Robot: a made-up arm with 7 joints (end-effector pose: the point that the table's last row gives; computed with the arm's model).
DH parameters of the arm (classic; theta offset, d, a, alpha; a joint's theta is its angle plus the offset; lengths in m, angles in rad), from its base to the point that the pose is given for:
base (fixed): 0 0.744 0.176 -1.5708
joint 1: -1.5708 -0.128 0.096 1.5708
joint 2: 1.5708 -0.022 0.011 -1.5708
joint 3: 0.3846 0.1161 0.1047 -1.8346
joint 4: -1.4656 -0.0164 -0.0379 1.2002
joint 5: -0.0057 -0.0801 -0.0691 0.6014
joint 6: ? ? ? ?
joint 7: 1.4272 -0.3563 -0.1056 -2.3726
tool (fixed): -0.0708 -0.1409 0 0
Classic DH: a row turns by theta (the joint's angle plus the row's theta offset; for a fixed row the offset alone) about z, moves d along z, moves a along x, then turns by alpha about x.
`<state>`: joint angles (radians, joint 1 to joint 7).
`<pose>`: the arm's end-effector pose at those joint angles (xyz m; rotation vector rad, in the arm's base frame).
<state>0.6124 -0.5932 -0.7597 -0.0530 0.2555 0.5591 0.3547</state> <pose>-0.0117 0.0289 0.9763 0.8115 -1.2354 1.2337</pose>
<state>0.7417 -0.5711 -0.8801 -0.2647 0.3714 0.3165 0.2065</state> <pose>-0.0020 -0.0127 0.9891 0.8523 -1.0206 1.4968</pose>
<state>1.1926 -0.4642 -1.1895 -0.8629 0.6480 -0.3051 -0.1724</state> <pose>0.1036 -0.0910 1.0299 1.0809 -0.3805 2.1858</pose>
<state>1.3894 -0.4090 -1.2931 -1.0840 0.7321 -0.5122 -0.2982</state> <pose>0.1595 -0.0994 1.0348 1.2279 -0.1509 2.4112</pose>
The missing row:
joint 6: -1.0708 -0.2196 -0.0346 -2.1828
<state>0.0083 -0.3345 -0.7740 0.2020 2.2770 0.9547 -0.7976</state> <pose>0.0564 0.1535 0.6747 -1.2253 -1.6946 -0.8353</pose>
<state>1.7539 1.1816 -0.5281 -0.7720 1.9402 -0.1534 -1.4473</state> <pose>0.2431 -0.2516 0.9979 0.1253 1.0799 -2.0576</pose>
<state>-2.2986 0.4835 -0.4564 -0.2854 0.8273 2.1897 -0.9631</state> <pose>0.3871 -0.0745 0.7957 0.8347 0.0979 2.4264</pose>
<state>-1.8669 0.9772 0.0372 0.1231 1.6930 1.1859 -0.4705</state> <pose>0.3828 -0.1745 0.8402 1.5090 0.3926 1.4476</pose>
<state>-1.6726 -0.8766 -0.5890 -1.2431 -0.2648 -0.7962 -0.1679</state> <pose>-0.1373 0.1473 0.6629 -0.4527 -0.9572 1.6669</pose>
